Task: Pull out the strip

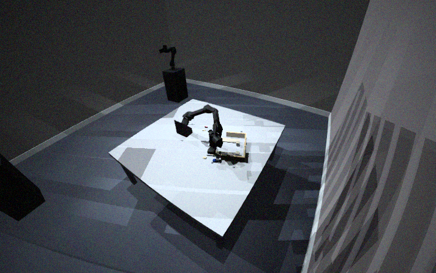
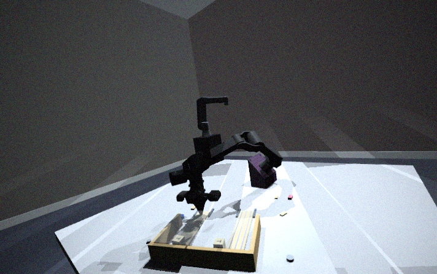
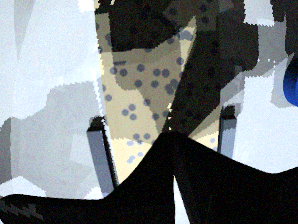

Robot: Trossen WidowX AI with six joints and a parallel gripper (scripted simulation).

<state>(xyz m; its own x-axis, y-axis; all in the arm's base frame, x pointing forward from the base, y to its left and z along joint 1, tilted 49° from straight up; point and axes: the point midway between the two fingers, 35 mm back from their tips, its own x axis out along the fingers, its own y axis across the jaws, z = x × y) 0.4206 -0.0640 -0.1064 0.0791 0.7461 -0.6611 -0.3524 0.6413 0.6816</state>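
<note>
The dotted beige strip lies 90 mm ahead of my gripper tip and 40 mm to the left of it. Round my gripper tip: grey disc: 400 mm to the left, 80 mm ahead.
</note>
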